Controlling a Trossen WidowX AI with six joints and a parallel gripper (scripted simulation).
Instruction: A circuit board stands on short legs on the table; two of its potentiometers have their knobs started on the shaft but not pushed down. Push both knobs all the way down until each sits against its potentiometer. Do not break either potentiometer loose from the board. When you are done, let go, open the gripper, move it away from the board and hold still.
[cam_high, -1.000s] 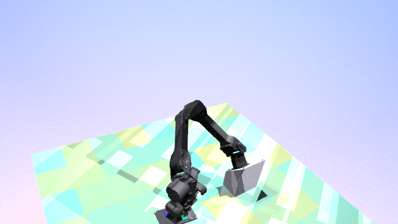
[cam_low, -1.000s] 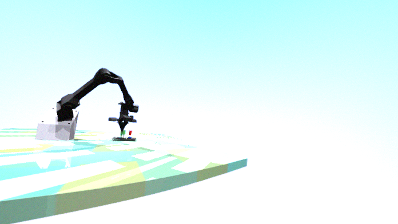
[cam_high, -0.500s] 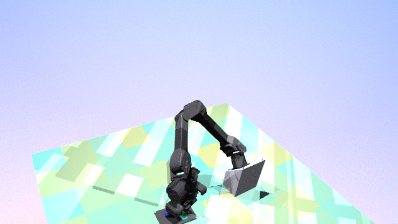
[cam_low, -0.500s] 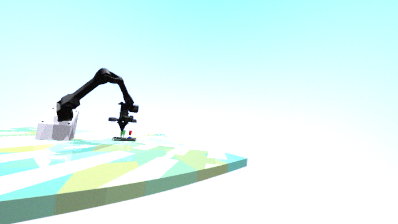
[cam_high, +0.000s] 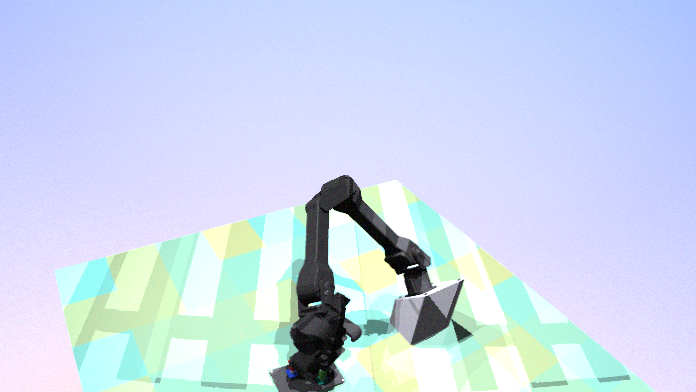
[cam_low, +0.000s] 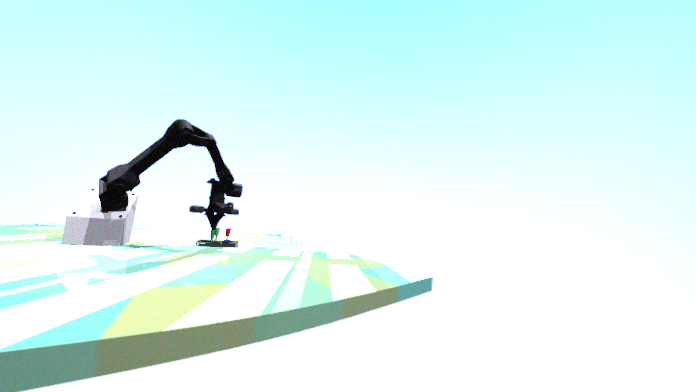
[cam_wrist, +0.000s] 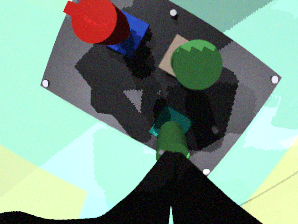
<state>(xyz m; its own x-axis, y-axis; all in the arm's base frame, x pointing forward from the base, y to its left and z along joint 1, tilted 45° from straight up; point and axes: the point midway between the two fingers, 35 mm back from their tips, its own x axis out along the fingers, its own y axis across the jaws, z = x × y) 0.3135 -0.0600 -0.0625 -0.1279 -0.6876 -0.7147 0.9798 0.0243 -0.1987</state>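
Now: gripper tip 60 mm to the left of the red knob and 50 mm short of it.
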